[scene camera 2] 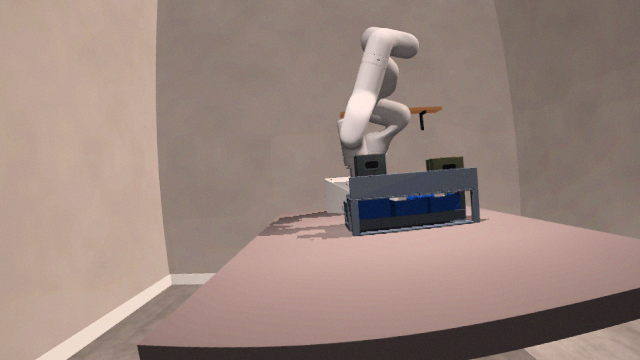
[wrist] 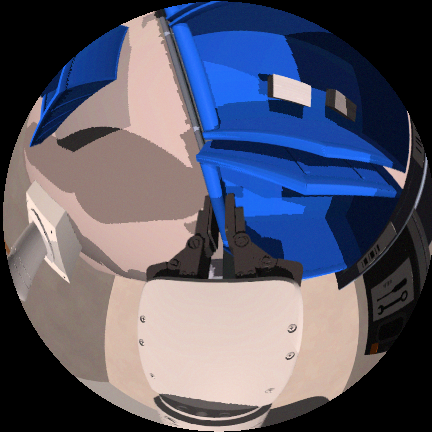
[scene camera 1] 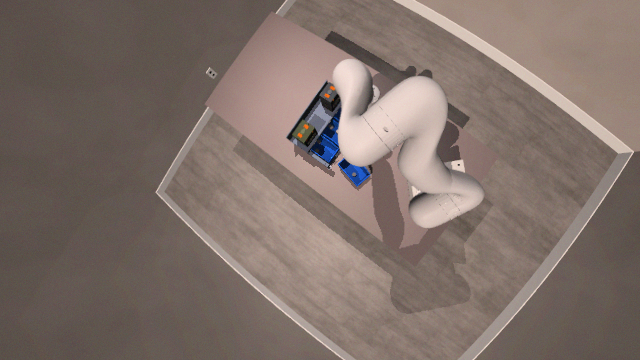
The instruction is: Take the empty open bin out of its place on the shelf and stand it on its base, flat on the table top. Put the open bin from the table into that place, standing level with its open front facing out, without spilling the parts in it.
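The empty open blue bin [wrist: 300,225] sits in its place at one end of the shelf rack [scene camera 1: 319,120] [scene camera 2: 414,184]; its back shows in scene camera 2 [scene camera 2: 374,209]. My gripper [wrist: 221,204] is shut on the front lip of this bin, one finger outside and one inside. The arm hides the gripper in scene camera 1, and it cannot be made out in scene camera 2. The other open blue bin [scene camera 1: 361,179] [wrist: 95,62] stands on the table in front of the rack, with a grey part visible inside from above. It is hidden in scene camera 2.
A neighbouring blue bin [wrist: 240,80] with small parts stands close beside the empty one. Another blue bin [scene camera 1: 325,151] [scene camera 2: 445,203] is at the rack's far end. A dark box [scene camera 1: 328,102] [scene camera 2: 370,165] [wrist: 392,295] and an olive box [scene camera 1: 304,132] [scene camera 2: 445,164] stand on top of the rack.
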